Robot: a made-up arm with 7 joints.
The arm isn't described. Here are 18 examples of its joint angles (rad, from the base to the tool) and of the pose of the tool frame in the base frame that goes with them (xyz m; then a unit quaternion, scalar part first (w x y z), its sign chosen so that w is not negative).
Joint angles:
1: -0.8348 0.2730 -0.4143 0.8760 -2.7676 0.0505 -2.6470
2: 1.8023 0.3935 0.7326 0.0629 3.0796 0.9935 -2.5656
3: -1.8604 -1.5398 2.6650 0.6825 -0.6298 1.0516 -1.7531
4: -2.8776 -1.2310 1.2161 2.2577 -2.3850 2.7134 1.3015
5: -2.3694 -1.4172 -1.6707 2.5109 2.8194 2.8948 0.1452
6: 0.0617 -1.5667 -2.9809 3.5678 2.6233 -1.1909 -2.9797
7: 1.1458 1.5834 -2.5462 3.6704 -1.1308 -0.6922 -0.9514
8: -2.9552 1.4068 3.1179 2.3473 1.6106 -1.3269 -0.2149
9: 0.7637 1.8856 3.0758 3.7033 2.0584 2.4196 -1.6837
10: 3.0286 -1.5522 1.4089 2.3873 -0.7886 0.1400 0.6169
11: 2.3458 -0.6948 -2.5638 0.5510 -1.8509 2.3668 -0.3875
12: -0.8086 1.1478 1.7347 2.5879 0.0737 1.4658 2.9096
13: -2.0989 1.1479 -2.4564 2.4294 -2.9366 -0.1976 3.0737
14: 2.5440 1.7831 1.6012 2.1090 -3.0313 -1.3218 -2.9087
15: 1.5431 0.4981 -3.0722 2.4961 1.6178 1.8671 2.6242
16: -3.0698 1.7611 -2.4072 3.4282 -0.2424 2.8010 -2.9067
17: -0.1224 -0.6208 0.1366 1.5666 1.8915 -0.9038 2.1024
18: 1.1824 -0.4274 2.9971 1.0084 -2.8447 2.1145 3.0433
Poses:
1: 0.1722 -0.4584 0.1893 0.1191 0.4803 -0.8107 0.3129
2: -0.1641 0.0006 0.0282 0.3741 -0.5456 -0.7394 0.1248
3: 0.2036 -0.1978 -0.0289 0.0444 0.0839 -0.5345 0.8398
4: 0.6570 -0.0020 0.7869 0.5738 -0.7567 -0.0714 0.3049
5: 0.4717 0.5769 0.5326 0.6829 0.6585 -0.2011 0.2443
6: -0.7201 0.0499 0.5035 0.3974 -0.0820 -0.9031 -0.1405
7: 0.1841 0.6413 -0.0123 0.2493 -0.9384 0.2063 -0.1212
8: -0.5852 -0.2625 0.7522 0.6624 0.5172 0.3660 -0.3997
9: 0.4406 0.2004 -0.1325 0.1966 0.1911 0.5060 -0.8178
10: 0.8270 -0.4406 0.4024 0.7720 0.5611 0.2642 0.1394
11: 0.2933 -0.1599 0.1077 0.4631 0.3254 0.4275 -0.7049
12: 0.7403 -0.2773 0.7785 0.3355 -0.1288 0.6873 0.6313
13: -0.5261 -0.3317 0.9782 0.6581 0.2397 -0.2235 -0.6779
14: -0.6364 -0.0669 0.3103 0.2166 0.0717 0.5987 -0.7678
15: 0.1690 0.1559 1.2197 0.5818 -0.1947 0.7867 -0.0684
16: -0.6725 -0.1122 0.2323 0.9015 -0.1957 0.3847 0.0317
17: 0.2133 -0.1036 0.9946 0.7702 0.5286 0.3389 0.1120
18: -0.3641 -0.5427 0.3766 0.9099 0.0508 -0.2217 0.3469
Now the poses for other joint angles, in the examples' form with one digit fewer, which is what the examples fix.
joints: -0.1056 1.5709 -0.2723 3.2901 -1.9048 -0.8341 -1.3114
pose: 0.802 0.084 0.439 0.572 -0.358 0.730 0.102
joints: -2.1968 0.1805 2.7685 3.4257 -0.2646 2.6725 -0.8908
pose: -0.101 -0.165 1.079 0.040 0.757 0.486 0.435
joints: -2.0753 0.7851 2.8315 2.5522 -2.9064 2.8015 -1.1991
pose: -0.206 -0.471 0.966 0.056 0.905 -0.411 -0.089
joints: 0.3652 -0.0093 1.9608 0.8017 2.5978 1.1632 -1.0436
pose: -0.442 0.413 0.382 0.613 -0.502 -0.327 0.515
